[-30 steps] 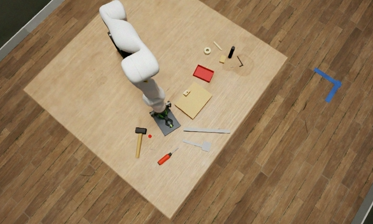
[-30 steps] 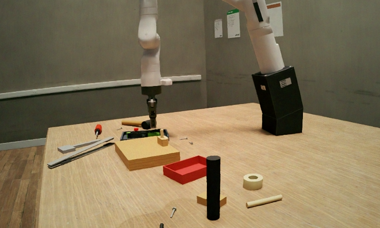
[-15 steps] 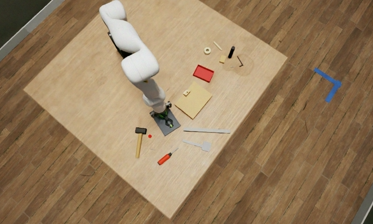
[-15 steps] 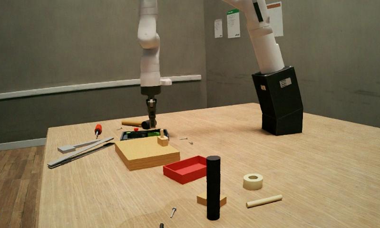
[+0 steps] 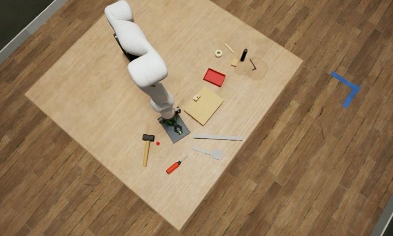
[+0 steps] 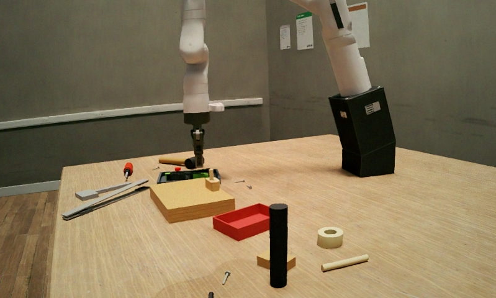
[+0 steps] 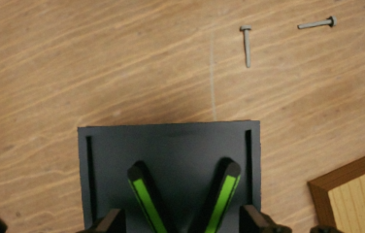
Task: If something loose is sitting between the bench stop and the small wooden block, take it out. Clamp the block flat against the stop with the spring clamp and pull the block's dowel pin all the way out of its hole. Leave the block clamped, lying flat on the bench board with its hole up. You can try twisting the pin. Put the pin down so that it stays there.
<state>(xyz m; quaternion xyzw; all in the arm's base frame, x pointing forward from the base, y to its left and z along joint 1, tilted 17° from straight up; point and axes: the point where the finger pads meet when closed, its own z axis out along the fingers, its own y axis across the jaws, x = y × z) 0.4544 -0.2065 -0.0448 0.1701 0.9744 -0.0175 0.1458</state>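
My hand is 5 cm above the grey tray, 3 cm short of it and 2 cm to the left of it. Also, from my hand: wooden block (20 cm to the left, 5 cm ahead, 2 cm below); tan bench board (19 cm to the left, 10 cm ahead, 3 cm below); dowel pin (20 cm to the left, 5 cm ahead).
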